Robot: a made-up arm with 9 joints.
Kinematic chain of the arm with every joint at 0, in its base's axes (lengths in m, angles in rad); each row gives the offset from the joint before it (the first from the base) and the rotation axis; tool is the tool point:
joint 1: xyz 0 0 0.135 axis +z
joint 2: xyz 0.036 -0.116 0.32 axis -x
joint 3: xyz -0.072 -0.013 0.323 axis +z
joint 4: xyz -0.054 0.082 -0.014 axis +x
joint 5: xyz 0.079 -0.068 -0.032 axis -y
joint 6: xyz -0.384 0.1 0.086 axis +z
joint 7: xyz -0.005 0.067 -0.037 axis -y
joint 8: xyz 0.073 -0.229 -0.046 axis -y
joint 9: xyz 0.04 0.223 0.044 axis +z
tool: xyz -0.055 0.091 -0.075
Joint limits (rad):
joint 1: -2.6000..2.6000
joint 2: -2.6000..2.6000
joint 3: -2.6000..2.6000
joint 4: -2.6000..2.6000
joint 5: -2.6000..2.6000
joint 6: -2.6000..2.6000
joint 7: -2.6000..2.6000
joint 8: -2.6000..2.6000
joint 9: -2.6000..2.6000
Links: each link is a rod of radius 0.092 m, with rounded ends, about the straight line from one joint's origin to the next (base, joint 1, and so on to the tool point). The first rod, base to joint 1, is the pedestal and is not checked.
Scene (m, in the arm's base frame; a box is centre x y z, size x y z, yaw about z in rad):
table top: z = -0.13
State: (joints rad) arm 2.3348 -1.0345 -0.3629 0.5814 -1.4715 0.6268 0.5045 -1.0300 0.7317
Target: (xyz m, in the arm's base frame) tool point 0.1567 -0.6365 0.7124
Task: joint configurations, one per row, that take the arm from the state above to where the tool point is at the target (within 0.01 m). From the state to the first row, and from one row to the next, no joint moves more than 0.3 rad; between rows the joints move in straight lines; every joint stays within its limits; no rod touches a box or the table.
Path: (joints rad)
1: 2.0738 -1.0209 -0.3907 0.6839 -1.3664 0.6549 0.4987 -1.0137 0.7472
2: 1.8129 -1.0074 -0.4186 0.7864 -1.2613 0.6830 0.4929 -0.9974 0.7628
3: 1.5519 -0.9938 -0.4464 0.8889 -1.1563 0.7111 0.4871 -0.9811 0.7783
4: 1.2909 -0.9803 -0.4743 0.9914 -1.0512 0.7392 0.4813 -0.9648 0.7939
5: 1.0300 -0.9667 -0.5021 1.0939 -0.9461 0.7673 0.4755 -0.9485 0.8094
6: 0.7690 -0.9531 -0.5300 1.1964 -0.8410 0.7954 0.4697 -0.9322 0.8249

